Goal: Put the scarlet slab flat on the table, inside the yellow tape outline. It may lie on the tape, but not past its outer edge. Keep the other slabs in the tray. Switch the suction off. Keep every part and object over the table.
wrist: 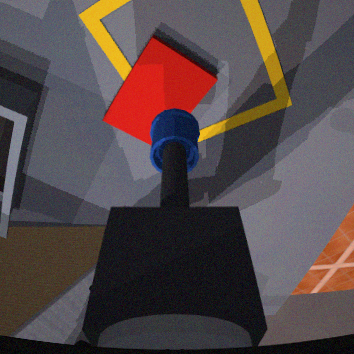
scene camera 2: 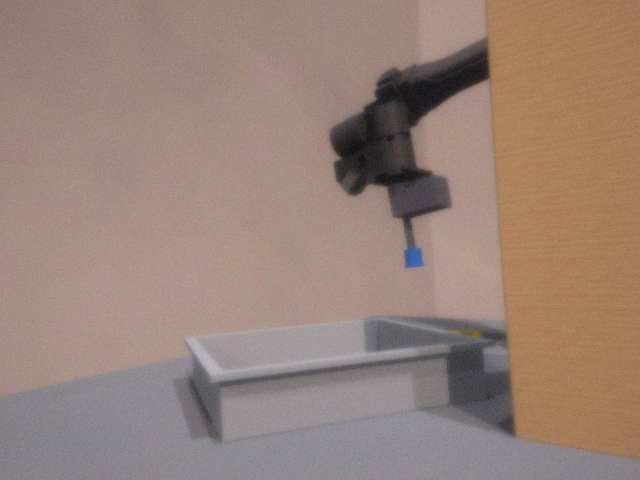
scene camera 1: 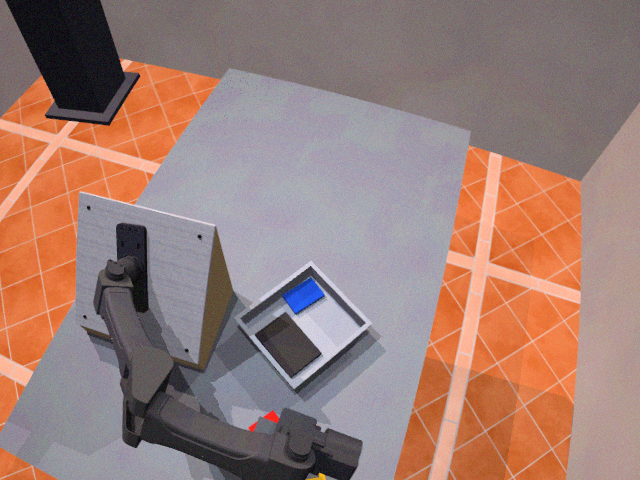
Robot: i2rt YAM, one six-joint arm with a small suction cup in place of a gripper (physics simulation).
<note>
In view: the suction cup (wrist: 173,124), a scarlet slab (wrist: 162,77), a grey tray (scene camera 2: 252,383) and a dark brown slab (scene camera 1: 291,348).
The grey tray shows as well in scene camera 1 (scene camera 1: 331,323). Scene camera 2 misses the scarlet slab, which is hidden by the grey tray. Scene camera 2 does not show the dark brown slab, which is hidden by the grey tray.
</note>
